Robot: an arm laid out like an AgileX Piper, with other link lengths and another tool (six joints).
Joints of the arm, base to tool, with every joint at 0 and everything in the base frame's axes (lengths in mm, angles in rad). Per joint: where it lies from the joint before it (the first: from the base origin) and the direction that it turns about. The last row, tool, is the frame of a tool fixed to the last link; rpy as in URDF.
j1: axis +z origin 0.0 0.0 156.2
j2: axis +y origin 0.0 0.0 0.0
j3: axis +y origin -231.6 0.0 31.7
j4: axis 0.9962 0 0.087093 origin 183.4 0.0 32.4
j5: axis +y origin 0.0 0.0 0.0
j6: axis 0.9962 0 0.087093 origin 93.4 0.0 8.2
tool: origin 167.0 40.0 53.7 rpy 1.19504 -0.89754 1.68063
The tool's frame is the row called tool.
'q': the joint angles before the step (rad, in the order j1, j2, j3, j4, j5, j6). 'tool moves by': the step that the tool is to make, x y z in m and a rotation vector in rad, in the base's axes. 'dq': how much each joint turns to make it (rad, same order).
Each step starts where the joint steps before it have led.
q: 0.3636, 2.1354, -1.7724, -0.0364, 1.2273, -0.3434
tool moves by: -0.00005, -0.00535, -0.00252, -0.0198, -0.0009, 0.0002
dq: 0.0000, 0.0000, 0.0084, -0.0200, -0.0019, 0.0054
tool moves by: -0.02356, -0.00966, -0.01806, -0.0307, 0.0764, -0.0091
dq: 0.0000, 0.0000, 0.0868, -0.0019, -0.0039, 0.0100
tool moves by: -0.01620, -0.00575, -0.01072, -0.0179, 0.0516, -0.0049
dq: 0.0000, 0.0024, 0.0532, 0.0020, -0.0008, 0.0042
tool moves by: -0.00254, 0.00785, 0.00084, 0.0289, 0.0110, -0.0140
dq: 0.0000, 0.0000, 0.0024, 0.0339, -0.0024, 0.0000
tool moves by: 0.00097, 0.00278, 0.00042, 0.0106, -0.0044, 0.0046
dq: 0.0000, 0.0000, 0.0000, 0.0085, -0.0080, -0.0080
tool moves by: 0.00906, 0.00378, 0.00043, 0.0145, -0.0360, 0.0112
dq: 0.0000, 0.0001, -0.0001, 0.0000, -0.0389, -0.0107
